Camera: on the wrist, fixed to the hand. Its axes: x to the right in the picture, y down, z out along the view.
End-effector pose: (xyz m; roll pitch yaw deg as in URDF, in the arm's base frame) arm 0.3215 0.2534 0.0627 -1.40 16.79 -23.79
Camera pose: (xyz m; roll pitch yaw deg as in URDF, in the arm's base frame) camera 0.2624 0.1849 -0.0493 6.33 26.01 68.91
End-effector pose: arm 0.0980 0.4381 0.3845 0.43 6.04 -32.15
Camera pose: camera 0.0493 0.3709 0.2668 -5.54 24.20 55.13
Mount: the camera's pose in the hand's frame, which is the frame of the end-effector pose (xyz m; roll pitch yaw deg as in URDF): 0.0070 -0.0837 -0.1170 -12.18 24.20 84.58
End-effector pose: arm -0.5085 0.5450 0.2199 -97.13 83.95 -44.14
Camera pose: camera -0.5120 0.4011 0.2232 83.25 10.09 167.71
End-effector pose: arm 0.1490 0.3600 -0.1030 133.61 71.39 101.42
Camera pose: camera 0.0052 0.3527 -0.1032 86.26 -12.61 81.69
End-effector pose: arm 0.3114 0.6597 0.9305 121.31 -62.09 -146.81
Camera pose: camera 0.3793 0.5327 0.9317 -103.84 -32.61 41.49
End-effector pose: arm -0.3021 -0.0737 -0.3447 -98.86 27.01 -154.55
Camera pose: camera -0.3932 -0.0033 -0.2581 131.50 51.46 86.45
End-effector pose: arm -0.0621 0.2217 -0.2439 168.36 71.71 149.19
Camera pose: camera -0.1977 0.1797 -0.2199 94.85 -5.84 95.01
